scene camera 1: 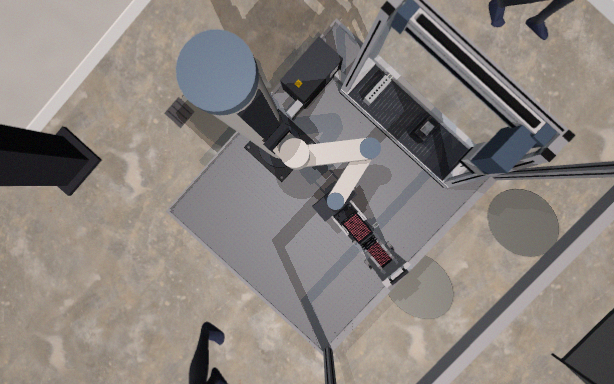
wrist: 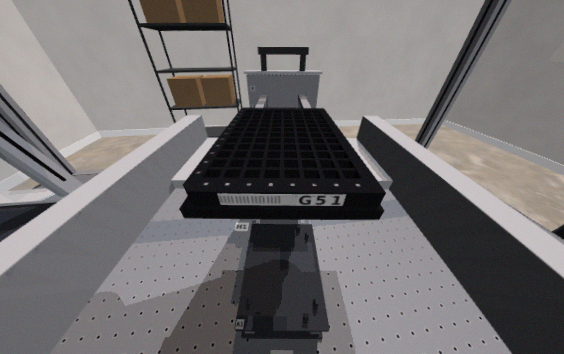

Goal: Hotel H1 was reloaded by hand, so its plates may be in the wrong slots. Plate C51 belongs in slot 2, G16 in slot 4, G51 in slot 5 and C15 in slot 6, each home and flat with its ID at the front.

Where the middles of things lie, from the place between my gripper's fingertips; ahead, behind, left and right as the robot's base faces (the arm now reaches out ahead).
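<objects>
Plate G51 (wrist: 269,163), 10 mm ahead of my hand, 10 mm below. Nest A1 (wrist: 282,277), 20 mm ahead of my hand, 240 mm below. Hotel H1 (wrist: 283,89): my hand 270 mm short of it, 30 mm to the left of it, 140 mm above it.
</objects>
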